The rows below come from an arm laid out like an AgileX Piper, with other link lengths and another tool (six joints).
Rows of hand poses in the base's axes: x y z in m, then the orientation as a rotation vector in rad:
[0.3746 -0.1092 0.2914 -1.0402 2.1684 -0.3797]
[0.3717 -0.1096 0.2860 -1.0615 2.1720 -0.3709]
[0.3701 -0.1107 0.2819 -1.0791 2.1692 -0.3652]
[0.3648 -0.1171 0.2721 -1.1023 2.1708 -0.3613]
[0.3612 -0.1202 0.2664 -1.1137 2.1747 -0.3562]
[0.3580 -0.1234 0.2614 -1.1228 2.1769 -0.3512]
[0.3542 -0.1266 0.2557 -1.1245 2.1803 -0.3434]
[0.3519 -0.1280 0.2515 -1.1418 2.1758 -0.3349]
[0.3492 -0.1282 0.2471 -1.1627 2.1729 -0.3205]
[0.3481 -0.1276 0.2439 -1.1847 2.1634 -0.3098]
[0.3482 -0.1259 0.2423 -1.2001 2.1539 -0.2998]
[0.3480 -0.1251 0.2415 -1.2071 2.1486 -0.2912]
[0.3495 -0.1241 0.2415 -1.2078 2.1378 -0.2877]
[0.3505 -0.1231 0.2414 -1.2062 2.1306 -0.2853]
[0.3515 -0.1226 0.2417 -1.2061 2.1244 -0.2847]
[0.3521 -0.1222 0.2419 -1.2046 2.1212 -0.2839]
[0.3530 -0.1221 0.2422 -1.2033 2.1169 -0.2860]
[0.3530 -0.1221 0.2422 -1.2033 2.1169 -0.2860]
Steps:
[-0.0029 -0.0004 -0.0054 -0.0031 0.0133 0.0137]
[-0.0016 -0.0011 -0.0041 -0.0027 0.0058 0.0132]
[-0.0053 -0.0064 -0.0098 -0.0070 0.0114 0.0141]
[-0.0036 -0.0031 -0.0057 -0.0019 0.0090 0.0064]
[-0.0032 -0.0032 -0.0050 -0.0007 0.0066 0.0057]
[-0.0038 -0.0032 -0.0057 0.0040 0.0053 0.0016]
[-0.0023 -0.0014 -0.0042 -0.0003 0.0052 0.0143]
[-0.0027 -0.0002 -0.0044 0.0018 0.0096 0.0172]
[-0.0011 0.0006 -0.0032 0.0002 0.0038 0.0196]
[0.0001 0.0017 -0.0016 0.0024 0.0011 0.0156]
[-0.0002 0.0008 -0.0008 0.0040 0.0009 0.0085]
[0.0015 0.0010 0.0000 0.0045 -0.0075 0.0059]
[0.0010 0.0010 -0.0001 0.0040 -0.0058 0.0028]
[0.0010 0.0005 0.0003 0.0019 -0.0049 0.0028]
[0.0006 0.0004 0.0002 0.0019 -0.0030 0.0007]
[0.0009 0.0001 0.0003 0.0002 -0.0046 0.0005]
[0.0000 0.0000 0.0000 0.0000 0.0000 0.0000]

